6 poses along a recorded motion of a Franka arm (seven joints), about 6.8 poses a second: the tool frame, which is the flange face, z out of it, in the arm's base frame.
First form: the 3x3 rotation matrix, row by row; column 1 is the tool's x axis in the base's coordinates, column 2 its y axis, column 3 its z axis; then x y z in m. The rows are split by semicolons.
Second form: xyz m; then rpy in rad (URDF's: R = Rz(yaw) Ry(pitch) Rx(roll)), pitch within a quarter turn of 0, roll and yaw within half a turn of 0. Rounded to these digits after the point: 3 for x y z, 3 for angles.
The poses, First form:
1: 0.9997 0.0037 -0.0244; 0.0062 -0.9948 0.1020; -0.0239 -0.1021 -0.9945; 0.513 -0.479 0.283
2: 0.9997 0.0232 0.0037; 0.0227 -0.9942 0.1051; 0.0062 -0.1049 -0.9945; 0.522 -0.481 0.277
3: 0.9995 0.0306 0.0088; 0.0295 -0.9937 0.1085; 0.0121 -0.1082 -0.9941; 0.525 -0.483 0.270
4: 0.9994 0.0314 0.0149; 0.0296 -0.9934 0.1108; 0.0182 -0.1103 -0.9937; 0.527 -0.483 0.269
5: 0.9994 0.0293 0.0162; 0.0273 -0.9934 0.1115; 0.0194 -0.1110 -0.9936; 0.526 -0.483 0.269
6: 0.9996 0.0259 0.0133; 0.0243 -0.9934 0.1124; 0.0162 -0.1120 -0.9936; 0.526 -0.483 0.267
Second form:
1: 0.513 -0.479 0.283 -3.039 0.024 0.006
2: 0.522 -0.481 0.277 -3.036 -0.006 0.023
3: 0.525 -0.483 0.270 -3.033 -0.012 0.029
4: 0.527 -0.483 0.269 -3.031 -0.018 0.030
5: 0.526 -0.483 0.269 -3.030 -0.019 0.027
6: 0.526 -0.483 0.267 -3.029 -0.016 0.024
